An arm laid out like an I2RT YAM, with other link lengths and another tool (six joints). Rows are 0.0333 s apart.
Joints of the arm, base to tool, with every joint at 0 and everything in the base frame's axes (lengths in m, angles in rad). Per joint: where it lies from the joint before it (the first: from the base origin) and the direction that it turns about. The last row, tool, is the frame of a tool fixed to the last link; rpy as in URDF.
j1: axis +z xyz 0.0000 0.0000 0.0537
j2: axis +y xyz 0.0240 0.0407 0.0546
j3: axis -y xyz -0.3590 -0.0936 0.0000
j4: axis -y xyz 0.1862 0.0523 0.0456
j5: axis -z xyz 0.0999 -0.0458 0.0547
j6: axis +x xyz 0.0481 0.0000 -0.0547
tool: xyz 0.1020 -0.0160 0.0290 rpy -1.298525 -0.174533 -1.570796
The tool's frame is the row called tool.
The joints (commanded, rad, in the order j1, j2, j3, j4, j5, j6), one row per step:
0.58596, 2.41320, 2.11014, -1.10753, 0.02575, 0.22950
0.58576, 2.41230, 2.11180, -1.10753, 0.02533, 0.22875
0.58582, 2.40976, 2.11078, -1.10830, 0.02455, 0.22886
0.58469, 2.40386, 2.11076, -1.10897, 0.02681, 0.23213
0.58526, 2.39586, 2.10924, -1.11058, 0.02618, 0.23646
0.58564, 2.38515, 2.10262, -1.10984, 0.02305, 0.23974
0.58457, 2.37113, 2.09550, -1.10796, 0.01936, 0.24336
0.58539, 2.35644, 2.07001, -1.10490, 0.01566, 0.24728
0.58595, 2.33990, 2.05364, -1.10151, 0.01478, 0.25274
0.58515, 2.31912, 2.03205, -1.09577, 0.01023, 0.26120
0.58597, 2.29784, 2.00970, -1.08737, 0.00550, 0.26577
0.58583, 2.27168, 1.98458, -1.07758, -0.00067, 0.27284
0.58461, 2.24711, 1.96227, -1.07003, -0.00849, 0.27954
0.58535, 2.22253, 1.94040, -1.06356, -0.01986, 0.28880
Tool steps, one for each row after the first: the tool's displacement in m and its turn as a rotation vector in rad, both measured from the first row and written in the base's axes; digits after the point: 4 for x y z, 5 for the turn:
0.0004, 0.0002, 0.0009, 0.00165, -0.00195, 0.00061
0.0000, 0.0001, 0.0019, 0.00272, -0.00215, 0.00068
0.0003, -0.0009, 0.0050, 0.00423, -0.00750, -0.00404
-0.0005, -0.0011, 0.0086, 0.00811, -0.01090, -0.00763
-0.0020, -0.0014, 0.0125, 0.01387, -0.01297, -0.00996
-0.0032, -0.0023, 0.0179, 0.02233, -0.01797, -0.01393
-0.0084, -0.0046, 0.0190, 0.02164, -0.00920, -0.01639
-0.0114, -0.0063, 0.0234, 0.02519, -0.01123, -0.02103
-0.0152, -0.0087, 0.0285, 0.03296, -0.01212, -0.02934
-0.0190, -0.0100, 0.0339, 0.04166, -0.01513, -0.03211
-0.0232, -0.0120, 0.0408, 0.05390, -0.01997, -0.03793
-0.0273, -0.0143, 0.0474, 0.06685, -0.02304, -0.04411
-0.0324, -0.0154, 0.0538, 0.08272, -0.02319, -0.05010

